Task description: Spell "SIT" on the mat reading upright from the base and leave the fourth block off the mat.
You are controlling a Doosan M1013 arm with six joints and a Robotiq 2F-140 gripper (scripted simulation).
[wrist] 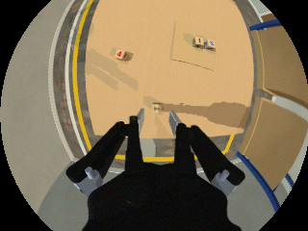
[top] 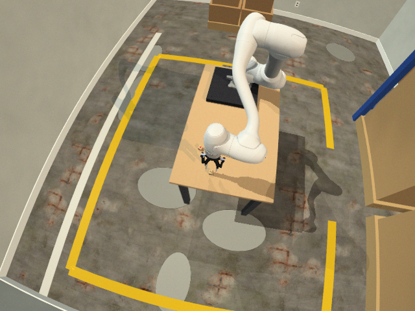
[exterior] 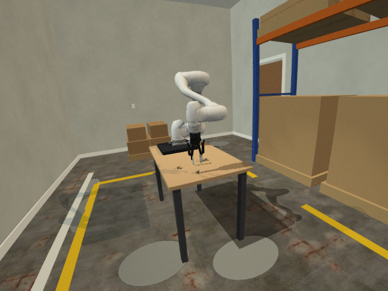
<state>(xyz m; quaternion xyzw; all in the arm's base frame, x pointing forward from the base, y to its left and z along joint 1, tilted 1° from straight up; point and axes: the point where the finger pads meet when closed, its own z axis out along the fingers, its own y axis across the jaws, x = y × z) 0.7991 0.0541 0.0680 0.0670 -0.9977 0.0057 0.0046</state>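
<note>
The tan block lies 10 cm below my hand. From my hand the other things lie so: tan mat (22 cm behind, 8 cm to the left, 11 cm below).
</note>
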